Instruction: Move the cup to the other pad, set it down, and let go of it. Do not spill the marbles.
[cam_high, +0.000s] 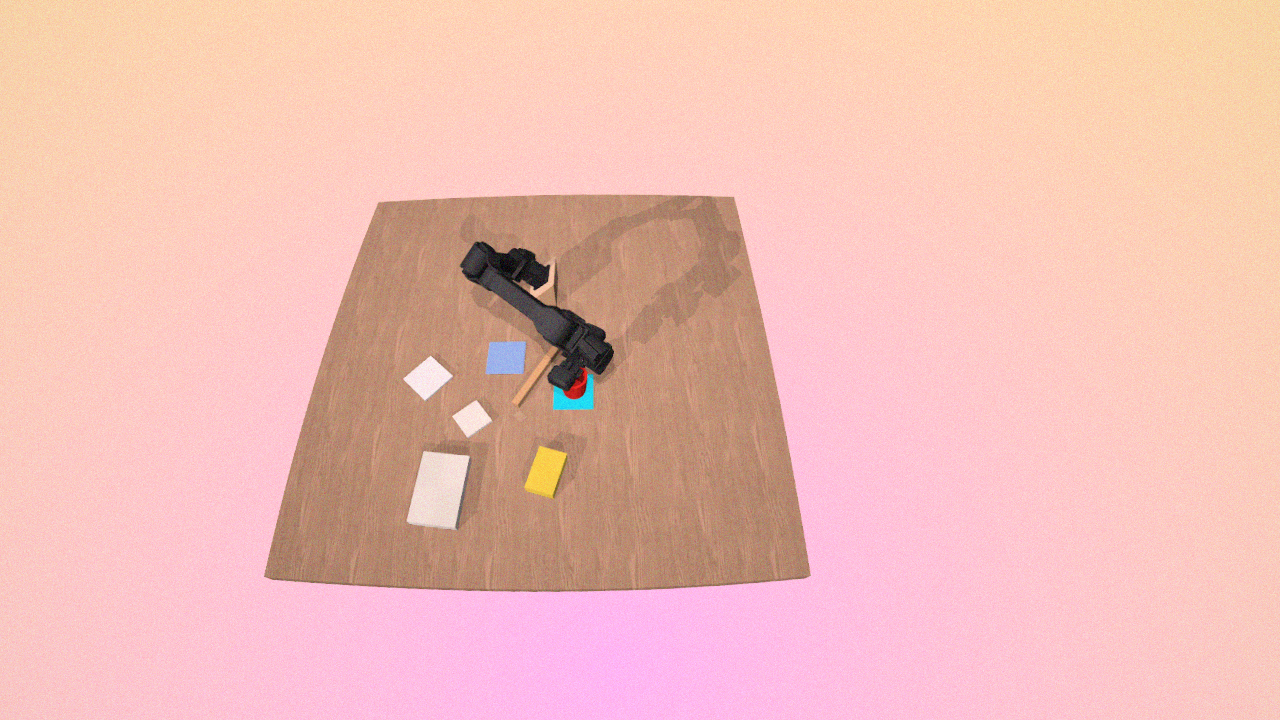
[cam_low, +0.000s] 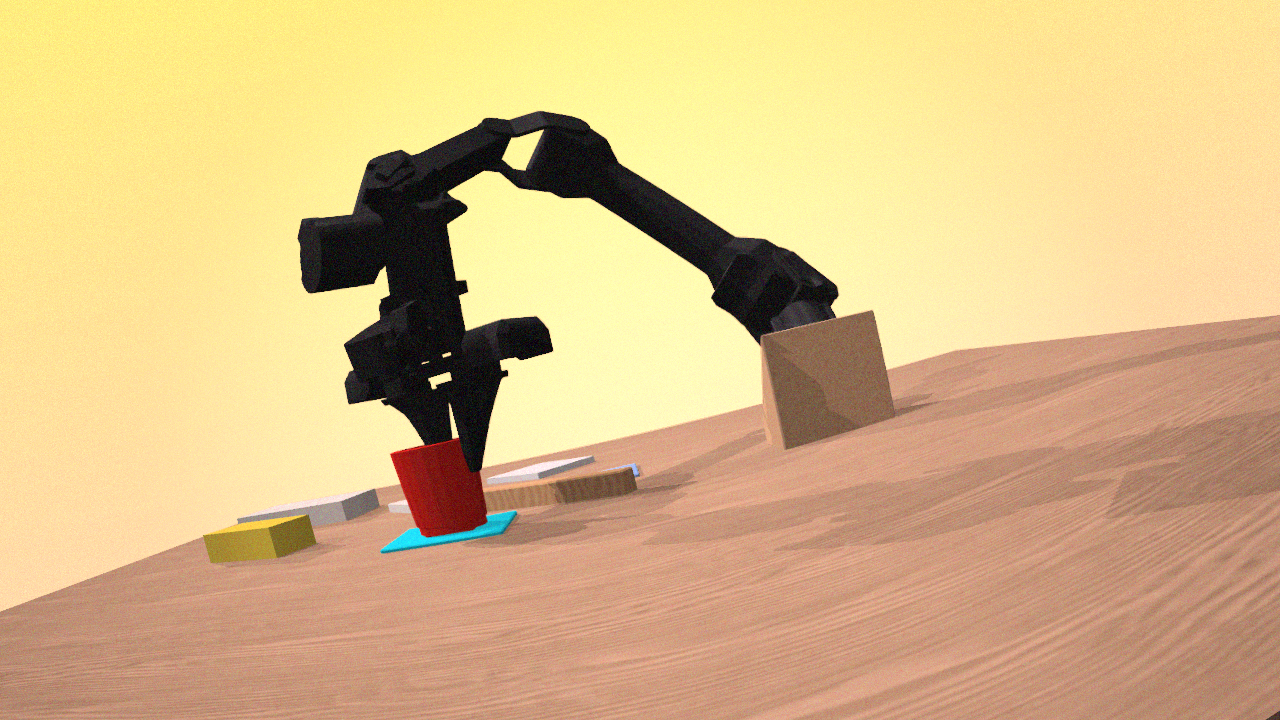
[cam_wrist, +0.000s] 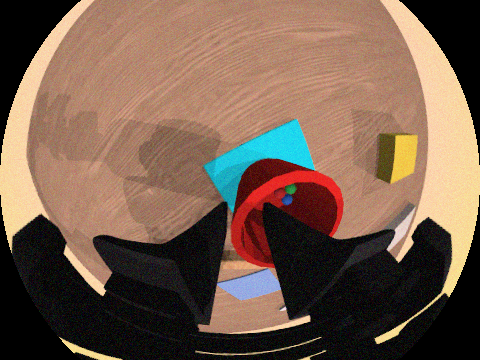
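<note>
My gripper tip is now 20 mm short of the red cup, 10 mm to the left of it and 10 mm above it. Also, from my gripper tip: wooden bar: 110 mm to the right, 50 mm below, 20 mm behind; cyan pad: 60 mm below, 30 mm ahead, 10 mm to the right; blue marble: 40 mm ahead, 30 mm to the right, 30 mm below.
</note>
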